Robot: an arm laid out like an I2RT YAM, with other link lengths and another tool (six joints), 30 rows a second.
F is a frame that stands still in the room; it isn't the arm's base.
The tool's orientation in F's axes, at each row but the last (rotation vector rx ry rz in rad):
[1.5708, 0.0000, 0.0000]
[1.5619, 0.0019, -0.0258]
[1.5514, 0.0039, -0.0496]
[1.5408, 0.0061, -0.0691]
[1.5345, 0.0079, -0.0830]
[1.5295, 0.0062, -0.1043]
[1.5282, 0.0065, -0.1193]
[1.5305, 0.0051, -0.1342]
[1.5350, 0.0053, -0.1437]
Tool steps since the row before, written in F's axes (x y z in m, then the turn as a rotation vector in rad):
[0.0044, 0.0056, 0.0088, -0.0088, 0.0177, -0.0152]
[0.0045, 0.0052, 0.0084, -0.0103, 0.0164, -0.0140]
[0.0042, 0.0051, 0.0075, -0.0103, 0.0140, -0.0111]
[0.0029, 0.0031, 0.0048, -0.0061, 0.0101, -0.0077]
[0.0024, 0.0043, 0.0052, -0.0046, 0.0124, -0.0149]
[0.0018, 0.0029, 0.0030, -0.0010, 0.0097, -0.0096]
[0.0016, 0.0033, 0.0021, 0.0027, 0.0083, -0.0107]
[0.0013, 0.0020, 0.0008, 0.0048, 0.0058, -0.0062]
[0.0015, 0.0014, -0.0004, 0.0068, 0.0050, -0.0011]
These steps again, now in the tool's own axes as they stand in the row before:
[0.0044, 0.0088, -0.0056, -0.0088, -0.0152, -0.0177]
[0.0043, 0.0085, -0.0052, -0.0103, -0.0140, -0.0164]
[0.0038, 0.0077, -0.0051, -0.0103, -0.0112, -0.0139]
[0.0025, 0.0050, -0.0031, -0.0061, -0.0077, -0.0101]
[0.0019, 0.0055, -0.0042, -0.0043, -0.0147, -0.0127]
[0.0014, 0.0032, -0.0029, -0.0010, -0.0093, -0.0100]
[0.0012, 0.0023, -0.0033, 0.0029, -0.0101, -0.0089]
[0.0011, 0.0010, -0.0021, 0.0048, -0.0055, -0.0064]
[0.0014, -0.0002, -0.0015, 0.0064, -0.0003, -0.0056]

